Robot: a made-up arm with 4 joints.
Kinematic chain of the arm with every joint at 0, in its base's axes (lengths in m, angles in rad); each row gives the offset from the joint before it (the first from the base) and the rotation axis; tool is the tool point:
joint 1: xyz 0 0 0.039 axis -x
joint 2: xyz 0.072 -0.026 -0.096 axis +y
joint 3: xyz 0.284 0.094 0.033 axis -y
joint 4: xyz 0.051 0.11 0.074 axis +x
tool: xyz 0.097 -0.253 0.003
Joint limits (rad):
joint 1: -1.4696..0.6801
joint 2: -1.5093..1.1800
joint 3: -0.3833..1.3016
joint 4: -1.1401..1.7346
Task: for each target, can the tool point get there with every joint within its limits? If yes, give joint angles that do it. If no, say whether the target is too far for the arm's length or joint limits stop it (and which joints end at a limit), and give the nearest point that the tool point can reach.
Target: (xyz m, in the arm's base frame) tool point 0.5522 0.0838 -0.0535
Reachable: yes | joints -0.7967 0.7511 0.2356 -0.7358
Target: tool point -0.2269 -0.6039 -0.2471
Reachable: no: joint limits stop it (at a limit: joint 1, joint 2) | nearest point -0.0931 -0.3934 0.0391 | short by 0.380 m
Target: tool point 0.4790 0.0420 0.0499
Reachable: yes | joints -1.2410 0.8292 0.6655 -0.9042
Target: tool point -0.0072 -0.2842 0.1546
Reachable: yes | joints -0.9377 -1.2865 0.6284 -0.0199
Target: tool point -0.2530 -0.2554 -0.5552
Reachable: no: joint limits stop it (at a limit: joint 1, joint 2, joint 3) | nearest point 0.0328 -0.1742 -0.4572 | short by 0.313 m
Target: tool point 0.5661 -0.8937 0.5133
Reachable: no: too far | nearest point 0.3171 -0.4001 0.2513 | short by 0.612 m
